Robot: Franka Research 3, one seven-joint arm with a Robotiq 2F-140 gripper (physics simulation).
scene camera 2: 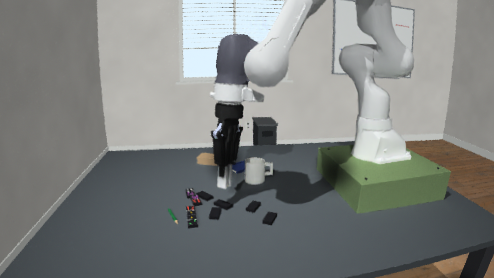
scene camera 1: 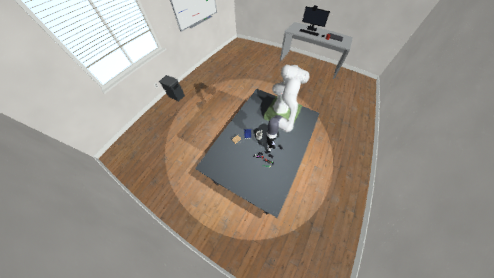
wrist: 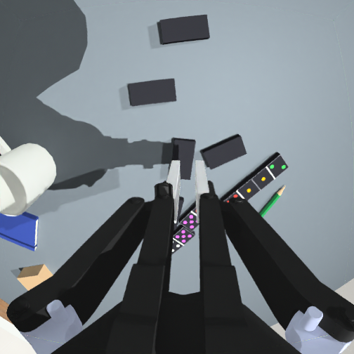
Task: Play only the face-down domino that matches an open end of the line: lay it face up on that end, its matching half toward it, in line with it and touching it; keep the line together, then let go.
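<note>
A line of face-up dominoes lies on the table. In the wrist view, its right end domino has two green dots outward and one yellow dot inward. A yellow-and-red domino follows, then the fingers hide part of the line. The other end shows a purple-and-white domino. In scene camera 2, the line has an offset between its two halves. Face-down dominoes lie apart; another lies below the fingertips. My gripper is nearly closed, empty, above the table.
A green pencil lies beside the line. A white mug, a blue book and a wooden block stand to one side. The arm's green base is on the table.
</note>
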